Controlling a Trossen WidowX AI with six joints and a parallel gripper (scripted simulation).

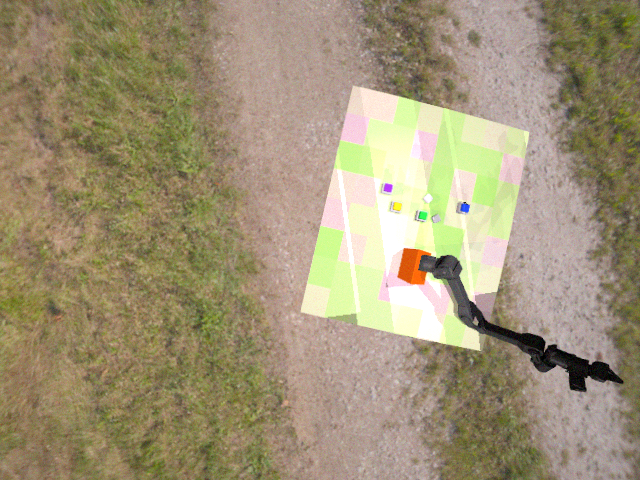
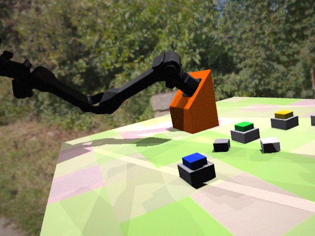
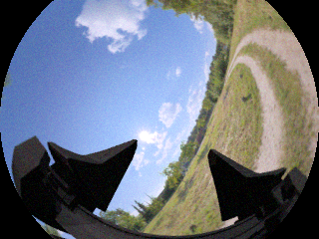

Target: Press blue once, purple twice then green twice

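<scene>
My gripper tip is 55 cm short of the blue button, 48 cm to the right of it and 35 cm above it. Round my gripper tip: purple button 86 cm to the left, 55 cm ahead, 35 cm below; yellow button 80 cm to the left, 48 cm ahead, 35 cm below; green button 67 cm to the left, 47 cm ahead, 35 cm below.
</scene>
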